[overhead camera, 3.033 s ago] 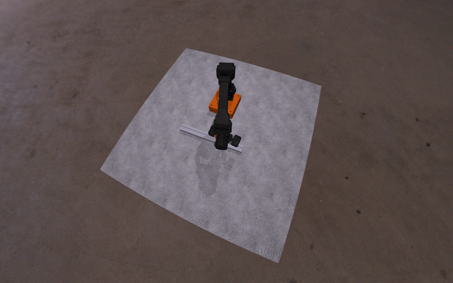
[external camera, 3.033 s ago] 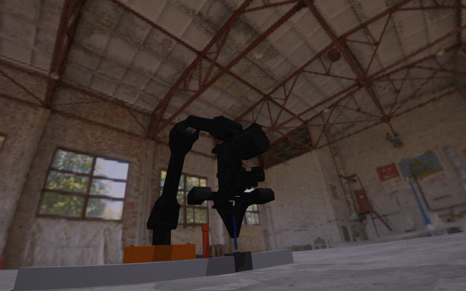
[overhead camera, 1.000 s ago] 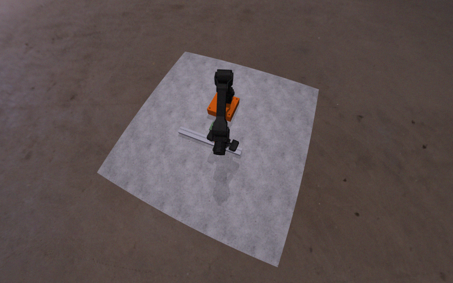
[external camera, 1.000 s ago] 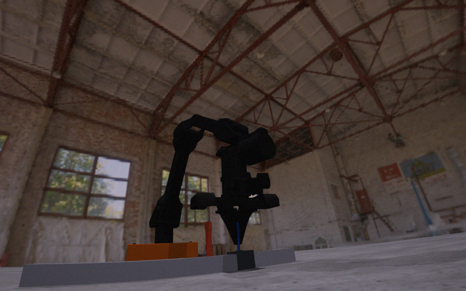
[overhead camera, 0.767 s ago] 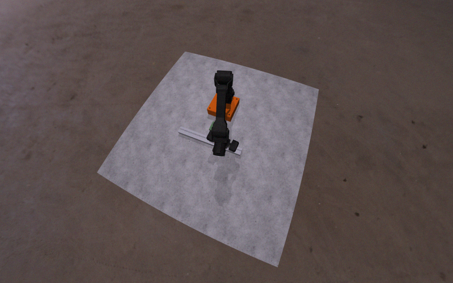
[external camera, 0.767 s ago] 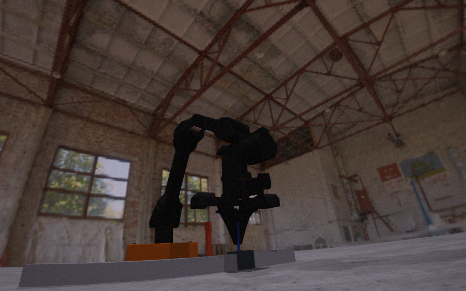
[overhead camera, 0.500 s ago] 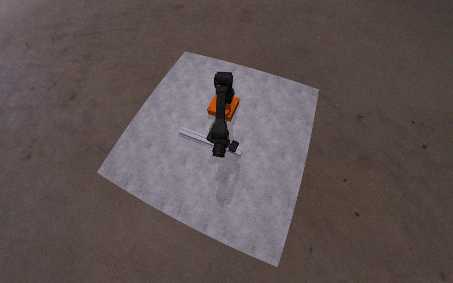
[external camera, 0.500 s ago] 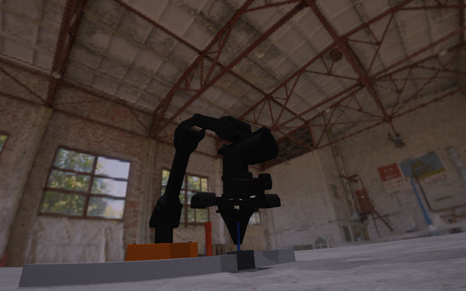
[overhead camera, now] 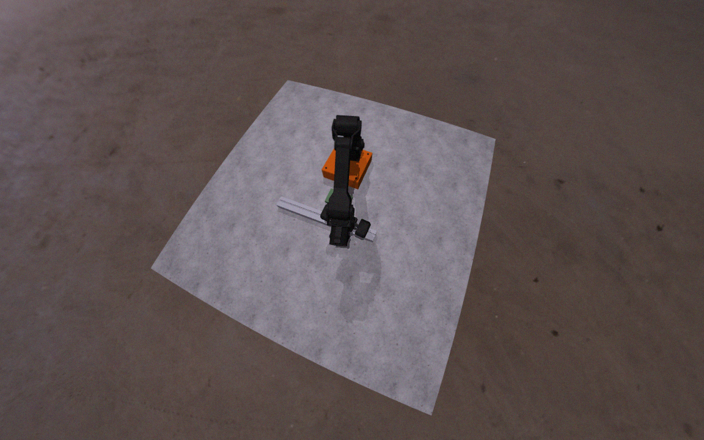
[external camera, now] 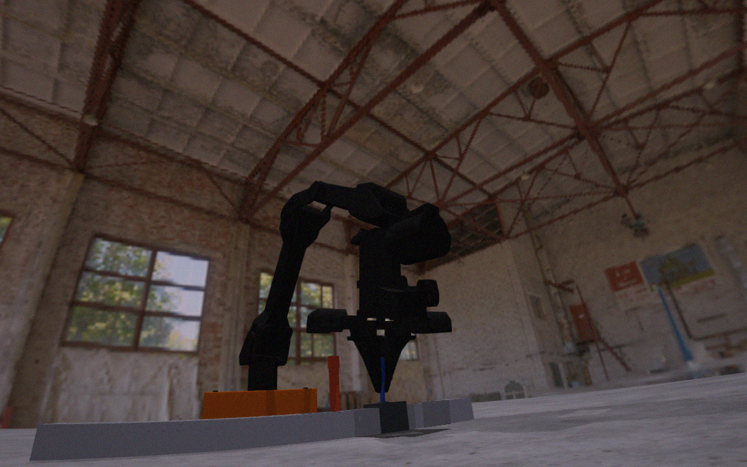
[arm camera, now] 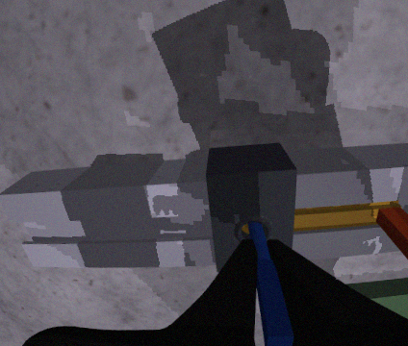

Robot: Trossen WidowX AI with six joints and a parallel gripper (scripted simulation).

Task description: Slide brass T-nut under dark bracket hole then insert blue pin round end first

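Right now my gripper tip is right at the blue pin. Also, from my gripper tip: green tray: 13 cm behind, 5 cm to the right, 4 cm below.
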